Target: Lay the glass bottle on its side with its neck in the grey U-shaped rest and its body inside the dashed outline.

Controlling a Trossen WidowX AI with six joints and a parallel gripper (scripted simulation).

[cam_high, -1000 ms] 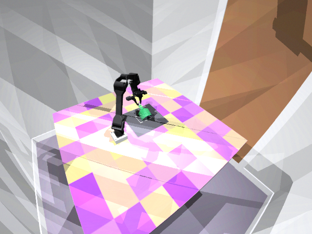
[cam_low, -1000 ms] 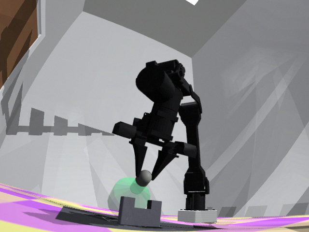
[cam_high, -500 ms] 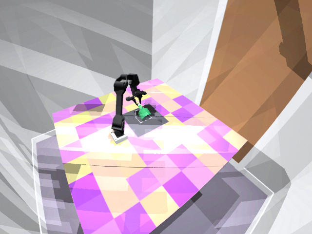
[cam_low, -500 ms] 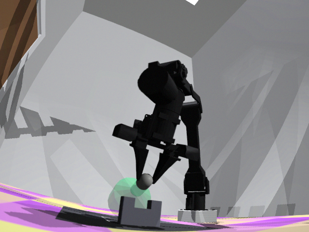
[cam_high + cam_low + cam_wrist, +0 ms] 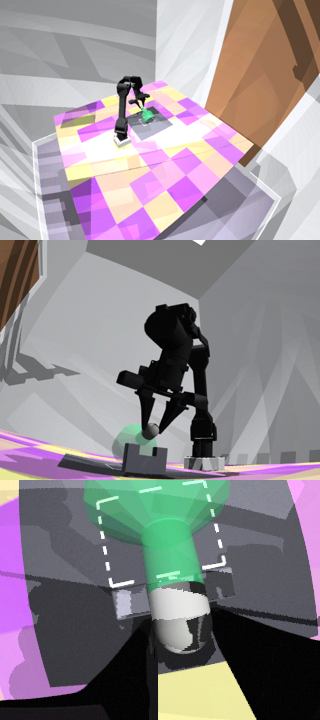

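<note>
Now: gripper tip 5 cm to the left of the green glass bottle and 1 cm above it. From my gripper tip the other things lie so: dark grey mat 9 cm to the right, 9 cm below.
</note>
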